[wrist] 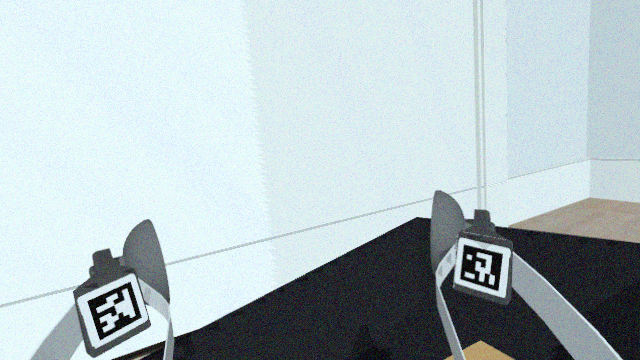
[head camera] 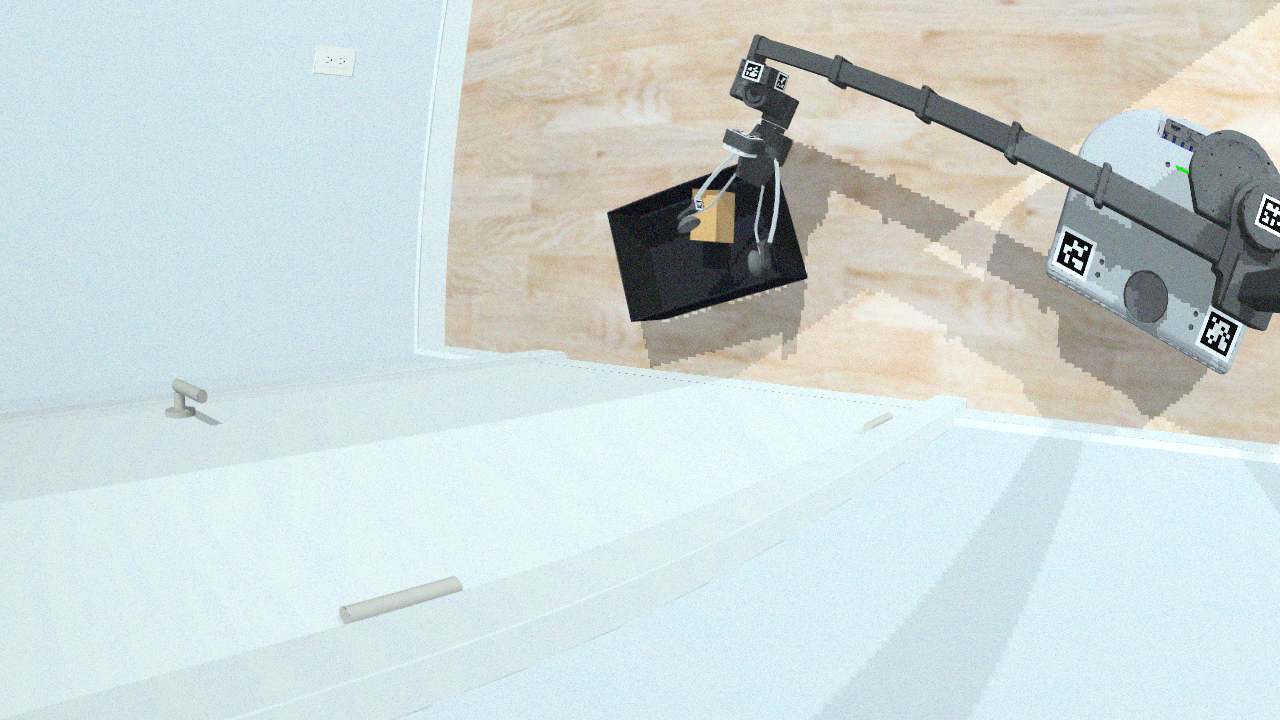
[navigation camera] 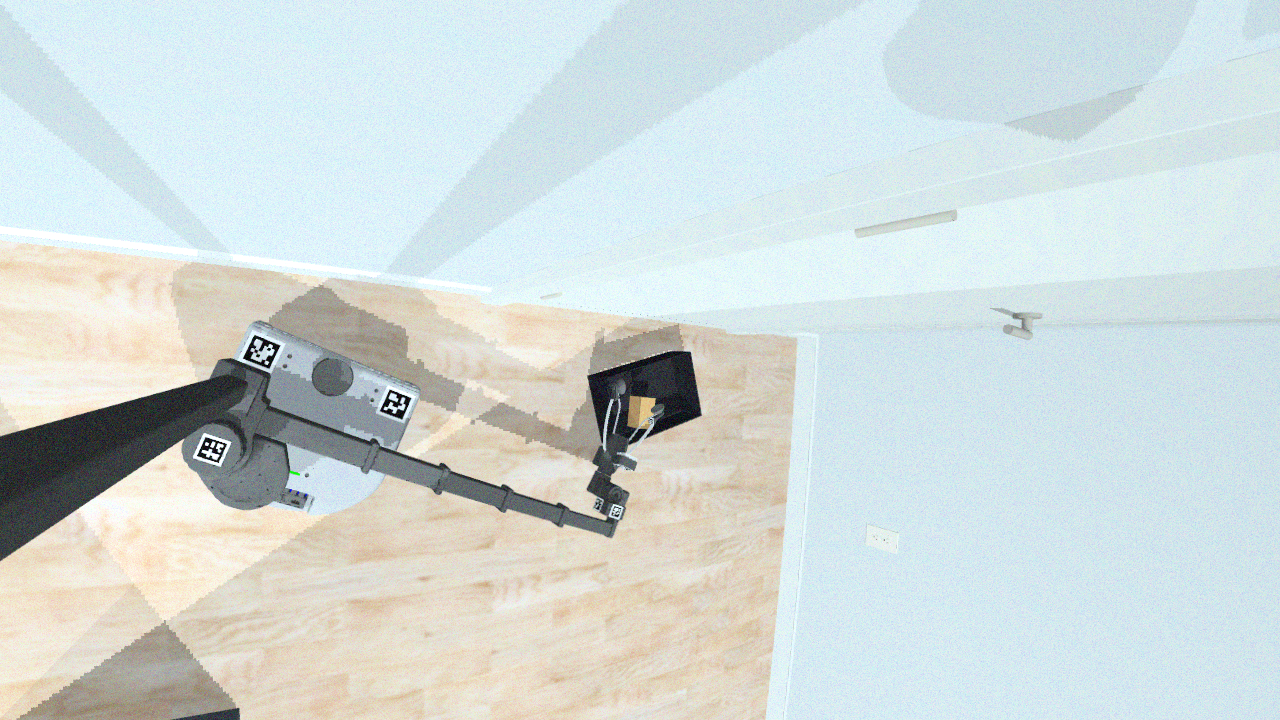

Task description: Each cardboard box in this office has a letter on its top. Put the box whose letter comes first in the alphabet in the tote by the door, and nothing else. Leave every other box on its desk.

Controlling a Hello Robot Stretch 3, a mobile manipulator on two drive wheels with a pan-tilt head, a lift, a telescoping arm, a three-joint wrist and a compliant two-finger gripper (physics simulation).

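Pixels of known places: gripper, between the fingertips: (head camera: 716,254) (navigation camera: 642,391); robot's base, origin of its link: (head camera: 1143,294) (navigation camera: 331,374).
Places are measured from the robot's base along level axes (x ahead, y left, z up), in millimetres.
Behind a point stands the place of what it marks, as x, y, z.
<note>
A tan cardboard box (head camera: 713,219) @[214, -765, 63] (navigation camera: 640,411) @[211, -762, 62] is inside the black tote (head camera: 646,279) @[370, -874, 32] (navigation camera: 684,383) @[349, -890, 47] (wrist: 350,290) on the floor. In the wrist view, a corner of the box (wrist: 481,352) shows at the bottom edge, below the right finger. No letter on it can be read. My gripper (head camera: 725,240) @[248, -685, 154] (navigation camera: 636,399) @[248, -685, 154] (wrist: 300,233) @[248, -685, 154] is open over the tote, its fingers spread wide. One fingertip overlaps the box's edge in the head view; the other stands apart from it. Whether the finger touches the box cannot be told. The other boxes and desks do not show.
The white door wall (head camera: 358,501) @[404, -498, 909] (navigation camera: 1074,223) @[372, -410, 1128] with handles runs close beside the tote. A blue wall (head camera: 223,197) @[409, -1511, 658] (navigation camera: 984,429) @[483, -1483, 692] with an outlet stands beyond the tote. My base (head camera: 1109,241) @[-42, -83, 160] (navigation camera: 331,402) @[-42, -17, 160] is on the wood floor. A dark edge (navigation camera: 210,714) @[-772, -38, 6] shows at the navigation view's bottom left.
</note>
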